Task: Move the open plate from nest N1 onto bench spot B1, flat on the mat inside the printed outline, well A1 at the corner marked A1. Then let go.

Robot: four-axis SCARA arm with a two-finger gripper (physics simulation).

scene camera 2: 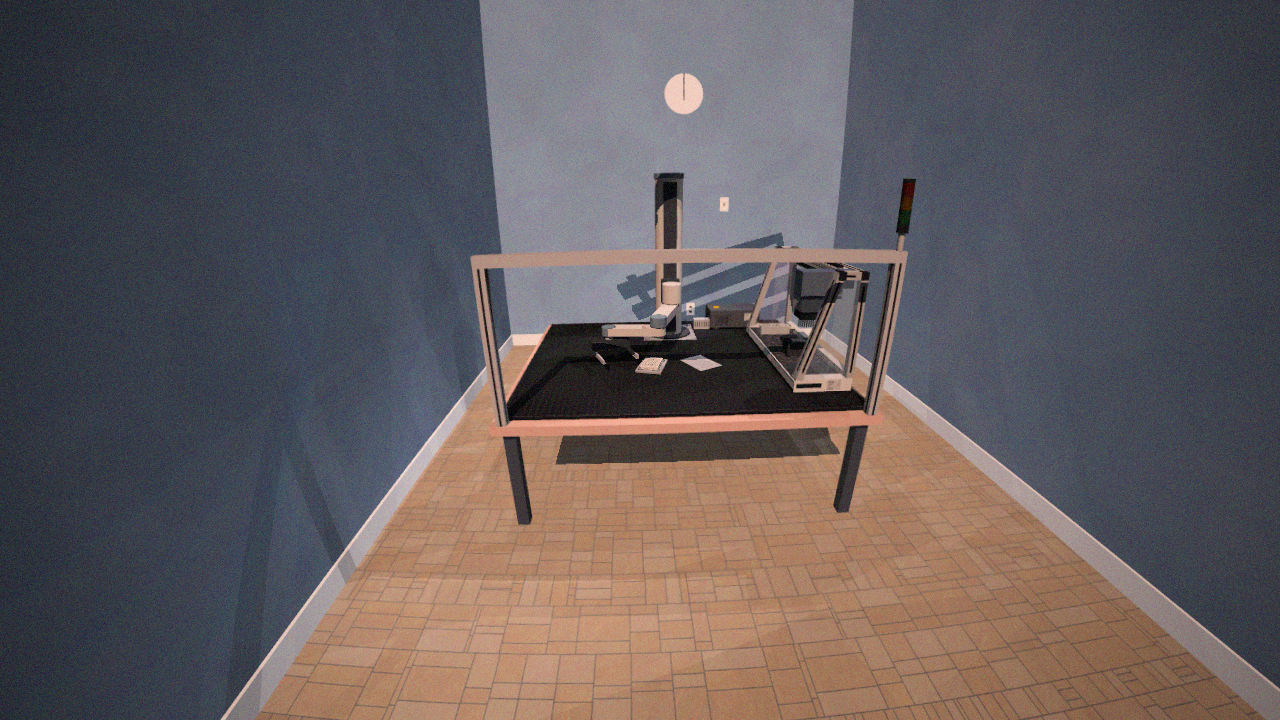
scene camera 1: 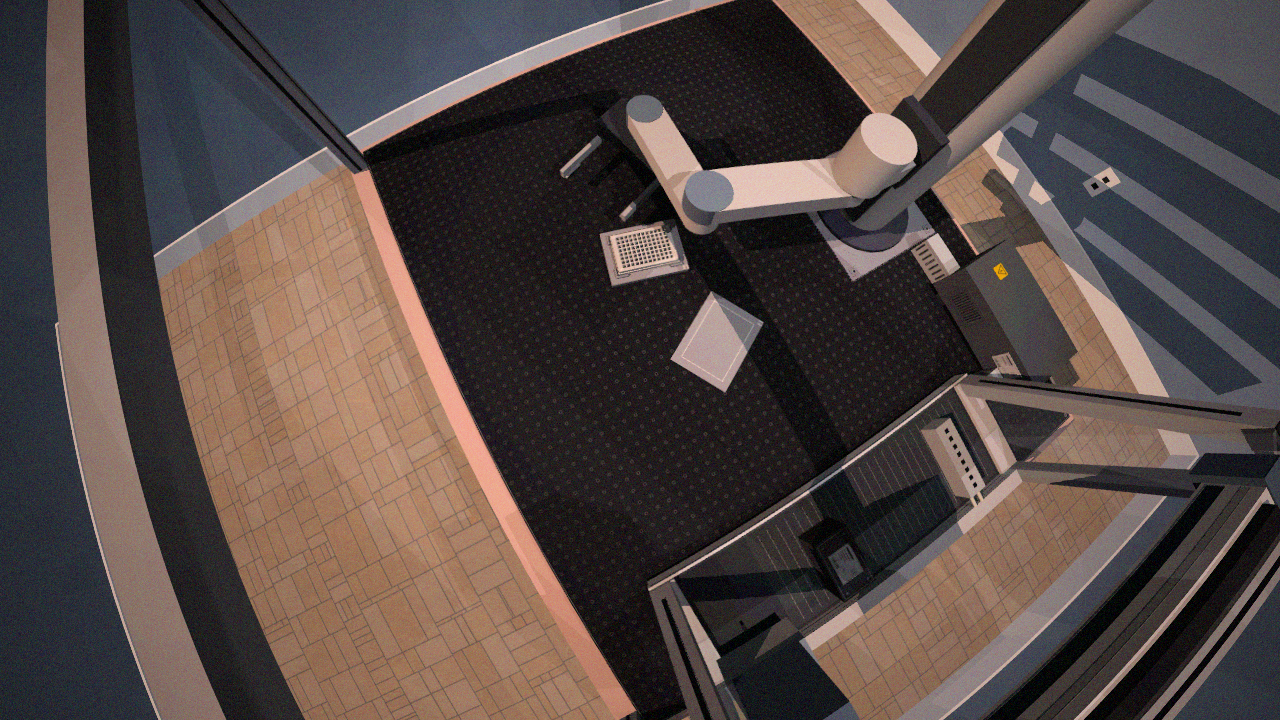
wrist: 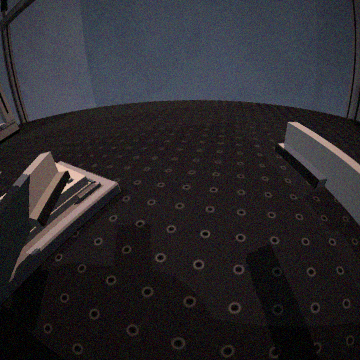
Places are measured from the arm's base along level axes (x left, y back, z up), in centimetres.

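Pixels of known places: gripper, fingertip midpoint: (scene camera 2: 621,359) (scene camera 1: 591,195) (wrist: 172,144); arm's base at its link origin: (scene camera 2: 668,334) (scene camera 1: 859,207).
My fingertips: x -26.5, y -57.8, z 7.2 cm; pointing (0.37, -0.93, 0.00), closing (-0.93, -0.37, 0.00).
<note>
Ahead of a thing's pixels: the offset from my fingertips to its top centre. "spot": to the spot under its first point. Level surfaces: height alone.
The open plate @(dz -3.3, dx +14.2, dy +4.5 cm) (scene camera 1: 644,248) (scene camera 2: 651,362), pale with a grid of dark wells, sits flat in nest N1 (scene camera 1: 623,279) (wrist: 106,186), a light grey base on the dark bench. The bench spot B1 mat @(dz -5.7 cm) (scene camera 1: 716,342) (scene camera 2: 700,362) is a pale sheet with a thin printed outline, to the right of the nest and turned at an angle to it; no plate is on it. The A1 mark is too small to read. My gripper (scene camera 1: 595,195) (scene camera 2: 619,359) (wrist: 172,144) is open and empty, beyond the nest in scene camera 1. One finger is near the nest and partly hides it in the wrist view.
A framed enclosure (scene camera 1: 988,402) with a small black device @(spot: dz +6.1, dx +82.6, dy +4.1 cm) (scene camera 1: 839,559) stands at the right of the bench. A dark grey box @(spot: dz +5.6, dx +63.7, dy +67.4 cm) (scene camera 1: 1011,304) (scene camera 2: 732,316) with a yellow label is near the arm's column (scene camera 2: 668,223). A rail (scene camera 2: 689,257) spans the bench front.
</note>
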